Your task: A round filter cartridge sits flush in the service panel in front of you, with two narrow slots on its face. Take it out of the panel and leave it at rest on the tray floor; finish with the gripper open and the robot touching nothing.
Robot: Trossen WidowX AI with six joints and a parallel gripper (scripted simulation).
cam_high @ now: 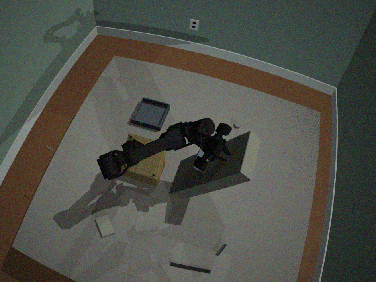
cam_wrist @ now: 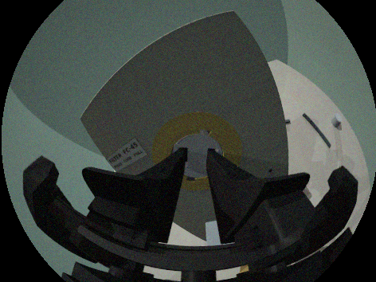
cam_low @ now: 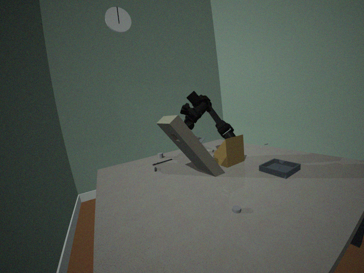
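Now: the round filter cartridge 10 mm ahead of my gripper tip and 10 mm below it. The rest, counted from my gripper tip: blue-grey tray (460 mm behind, 230 mm to the left, 270 mm below); then white block (370 mm behind, 390 mm to the right, 270 mm below); then short dark bar (130 mm ahead, 260 mm to the right, 270 mm below).
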